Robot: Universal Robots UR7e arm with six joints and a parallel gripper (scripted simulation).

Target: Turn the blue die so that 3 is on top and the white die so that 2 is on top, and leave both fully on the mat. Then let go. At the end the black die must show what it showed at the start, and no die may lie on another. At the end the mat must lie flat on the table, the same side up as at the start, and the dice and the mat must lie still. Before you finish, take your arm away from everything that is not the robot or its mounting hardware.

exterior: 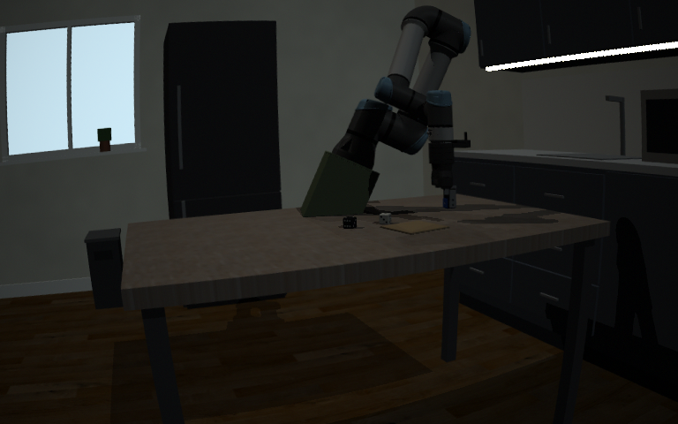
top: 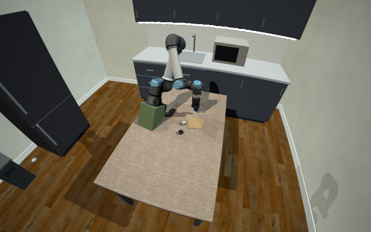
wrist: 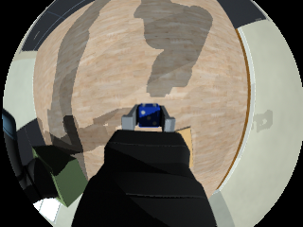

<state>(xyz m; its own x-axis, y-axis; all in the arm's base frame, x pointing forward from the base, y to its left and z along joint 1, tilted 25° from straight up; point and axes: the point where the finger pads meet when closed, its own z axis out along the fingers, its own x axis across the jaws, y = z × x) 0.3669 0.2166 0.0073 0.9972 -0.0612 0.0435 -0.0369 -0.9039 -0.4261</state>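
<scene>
Right now the tan mat is 130 mm to the right of my hand, 60 mm below it and 40 mm ahead of it. Also, from my hand: black die: 300 mm to the right, 50 mm below, 40 mm behind; white die: 190 mm to the right, 60 mm behind, 50 mm below; blue die: 10 mm below.
</scene>
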